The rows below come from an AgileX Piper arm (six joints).
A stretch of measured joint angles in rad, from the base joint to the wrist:
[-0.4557 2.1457 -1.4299 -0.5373 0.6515 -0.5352]
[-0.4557 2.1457 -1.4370 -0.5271 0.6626 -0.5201]
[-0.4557 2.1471 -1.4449 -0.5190 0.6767 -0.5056]
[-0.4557 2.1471 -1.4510 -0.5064 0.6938 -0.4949]
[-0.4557 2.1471 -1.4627 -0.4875 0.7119 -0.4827]
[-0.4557 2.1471 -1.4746 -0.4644 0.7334 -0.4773]
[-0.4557 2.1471 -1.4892 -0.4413 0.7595 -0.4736]
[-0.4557 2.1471 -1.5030 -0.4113 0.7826 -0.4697]
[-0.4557 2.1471 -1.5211 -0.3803 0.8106 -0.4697]
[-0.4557 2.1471 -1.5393 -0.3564 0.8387 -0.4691]
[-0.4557 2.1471 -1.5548 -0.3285 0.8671 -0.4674]
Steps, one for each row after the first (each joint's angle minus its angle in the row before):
[0.0000 0.0000 -0.0071 0.0102 0.0111 0.0151]
[0.0000 0.0014 -0.0079 0.0081 0.0141 0.0145]
[0.0000 0.0000 -0.0061 0.0126 0.0171 0.0107]
[0.0000 0.0000 -0.0117 0.0189 0.0181 0.0122]
[0.0000 0.0000 -0.0119 0.0231 0.0215 0.0054]
[0.0000 0.0000 -0.0146 0.0231 0.0261 0.0037]
[0.0000 0.0000 -0.0138 0.0300 0.0231 0.0039]
[0.0000 0.0000 -0.0181 0.0310 0.0280 0.0000]
[0.0000 0.0000 -0.0182 0.0239 0.0281 0.0006]
[0.0000 0.0000 -0.0155 0.0279 0.0284 0.0017]

